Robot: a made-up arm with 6 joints.
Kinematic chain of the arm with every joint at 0, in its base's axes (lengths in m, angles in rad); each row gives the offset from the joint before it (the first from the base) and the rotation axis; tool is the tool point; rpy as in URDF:
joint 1: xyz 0 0 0.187 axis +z
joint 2: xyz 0 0 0 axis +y
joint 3: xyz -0.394 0 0.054 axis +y
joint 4: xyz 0.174 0 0.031 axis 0.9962 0 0.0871
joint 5: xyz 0 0 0 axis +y
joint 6: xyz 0.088 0 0.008 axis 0.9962 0 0.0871
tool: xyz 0 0 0 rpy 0 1.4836 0
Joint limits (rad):
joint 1: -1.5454..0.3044
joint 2: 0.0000..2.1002
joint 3: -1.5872..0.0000
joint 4: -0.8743..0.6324
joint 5: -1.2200..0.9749
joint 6: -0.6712..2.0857
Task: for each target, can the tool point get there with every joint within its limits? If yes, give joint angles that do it. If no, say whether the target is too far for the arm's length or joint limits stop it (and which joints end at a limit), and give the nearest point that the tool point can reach.
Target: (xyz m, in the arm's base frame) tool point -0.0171 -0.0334 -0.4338
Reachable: no: joint limits stop it (at a limit: joint 1, joint 2, joint 3, joint 5) | nearest point -0.1556 -0.0517 0.2037 | short by 0.653 m
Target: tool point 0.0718 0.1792 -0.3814
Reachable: no: joint limits stop it (at a limit: joint 1, joint 2, joint 3, joint 5) | nearest point 0.0043 0.1642 0.2041 | short by 0.590 m
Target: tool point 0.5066 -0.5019 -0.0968
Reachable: no: too far | nearest point 0.2906 -0.2879 0.2911 | short by 0.493 m
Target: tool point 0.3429 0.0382 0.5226
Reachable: yes | joints 0.1020 1.6554 -1.3622 0.2159 0.1696 1.8106
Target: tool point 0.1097 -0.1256 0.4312
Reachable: yes | joints -0.7220 1.3226 -0.6427 -0.7405 0.3764 0.9872
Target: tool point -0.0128 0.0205 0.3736
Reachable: yes | joints -0.0889 0.8179 -0.2354 0.5095 0.4680 0.7729
